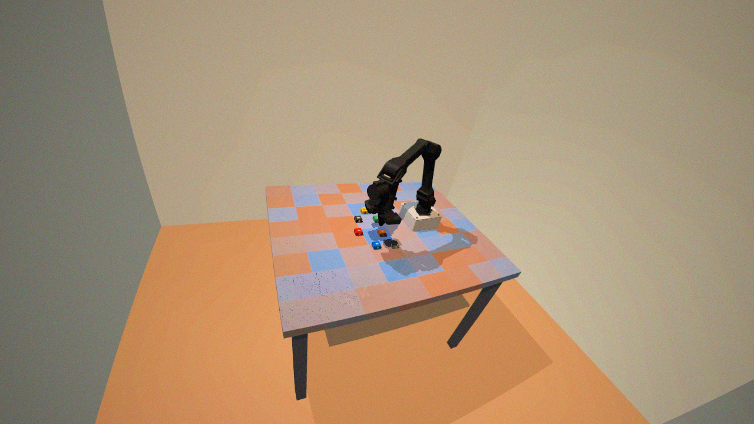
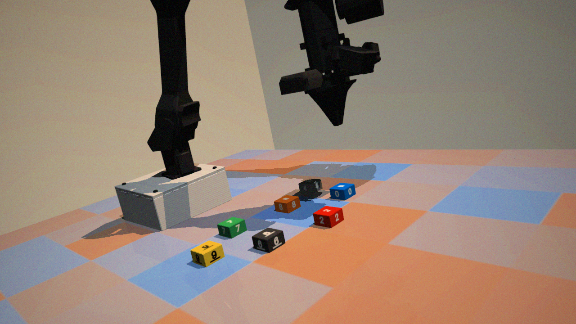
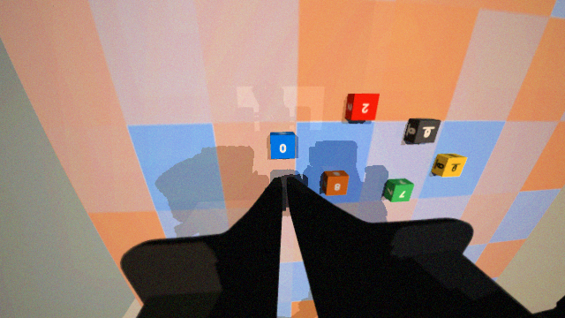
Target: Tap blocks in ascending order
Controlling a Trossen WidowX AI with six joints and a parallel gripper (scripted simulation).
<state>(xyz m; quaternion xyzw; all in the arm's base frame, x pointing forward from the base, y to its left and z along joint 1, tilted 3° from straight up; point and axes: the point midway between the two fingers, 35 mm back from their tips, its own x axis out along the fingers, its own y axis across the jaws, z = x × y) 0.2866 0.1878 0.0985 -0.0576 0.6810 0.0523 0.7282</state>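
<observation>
My gripper tip is now 6 cm short of the red 2 block, 10 cm to the left of it and 12 cm above it. Round my gripper tip: orange 8 block 6 cm behind, 10 cm to the right, 12 cm below; then blue 0 block 1 cm behind, 1 cm to the right, 12 cm below; then grey 4 block 10 cm behind, 1 cm to the right, 12 cm below.
</observation>
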